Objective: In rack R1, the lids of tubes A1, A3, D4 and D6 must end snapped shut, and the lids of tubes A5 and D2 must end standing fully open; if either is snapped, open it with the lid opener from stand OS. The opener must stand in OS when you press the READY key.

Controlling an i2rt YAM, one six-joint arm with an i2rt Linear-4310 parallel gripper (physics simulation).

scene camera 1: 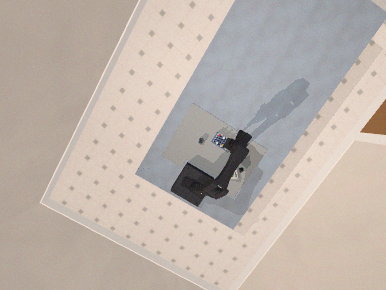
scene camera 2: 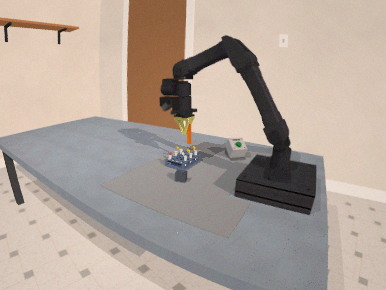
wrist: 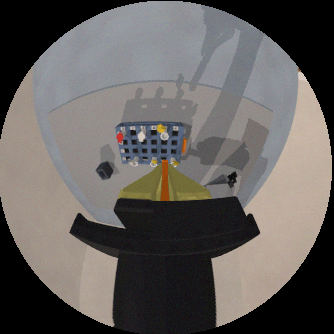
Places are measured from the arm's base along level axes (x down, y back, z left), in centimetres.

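Pixels of known places: gripper, fingertip midpoint: (scene camera 1: 229, 144) (scene camera 2: 184, 134) (wrist: 164, 167); arm's base at its link origin: (scene camera 1: 194, 185) (scene camera 2: 279, 169).
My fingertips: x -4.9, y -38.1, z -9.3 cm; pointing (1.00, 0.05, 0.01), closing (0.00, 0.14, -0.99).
For each thing: its middle in the pictures, then the offset to it from my fingertips. "spot": a spot on its surface instead. Level surfaces: height alone.
- orange lid opener at the middle of its body: (wrist: 164, 181) (scene camera 2: 188, 133) dx -0.5, dy +1.9, dz +0.3 cm
- blue rack R1 at the middle of its body: (wrist: 150, 144) (scene camera 2: 182, 155) (scene camera 1: 223, 141) dx +8.1, dy +0.5, dz +2.8 cm
- red lid at the middle of its body: (wrist: 119, 136) dx +6.3, dy -2.9, dz +7.5 cm
- white lid at the middle of its body: (wrist: 140, 135) dx +6.5, dy -2.2, dz +3.7 cm
- yellow lid at the middle of its body: (wrist: 160, 129) dx +6.0, dy -2.8, dz +0.2 cm
- open tube mouth at a spot on its surface: (wrist: 164, 136) spot: dx +7.1, dy -1.1, dz -0.1 cm
- pale tube at the middle of its body: (wrist: 131, 162) dx +5.7, dy +2.3, dz +6.6 cm
- grey box with a green key, surface spot: (scene camera 2: 238, 144) spot: dx +4.6, dy +20.3, dz -11.3 cm
- orange piece at a spot on its surface: (wrist: 184, 145) spot: dx +8.9, dy +2.0, dz -3.7 cm
- grey mat at its surface level: dx +11.2 cm
My gripper (scene camera 2: 185, 132) (wrist: 164, 167) is shut on the orange lid opener (scene camera 2: 189, 134) (wrist: 165, 184), which points down above the near side of rack R1. The blue rack R1 (scene camera 2: 187, 164) (wrist: 150, 123) stands on the mat. In the wrist view its far row has a red lid (wrist: 120, 137) at A1, a white lid (wrist: 141, 136) at A3, and a yellow lid (wrist: 161, 128) standing behind the open tube mouth (wrist: 164, 136) at A5. Its near row has a pale tube (wrist: 134, 163) and two yellow-lidded ones (wrist: 153, 163) (wrist: 174, 163); their lid states are unclear. Stand OS (scene camera 1: 201, 140) (scene camera 2: 181, 175) (wrist: 104, 171) is a dark block left of the rack.
A grey box with a green key (scene camera 2: 238, 144) stands between the rack and the arm's base (scene camera 2: 275, 182). An orange piece (wrist: 184, 145) is at the rack's right side. A small black object (wrist: 232, 179) shows at the right in the wrist view. The grey mat (scene camera 2: 215, 215) lies under the rack.
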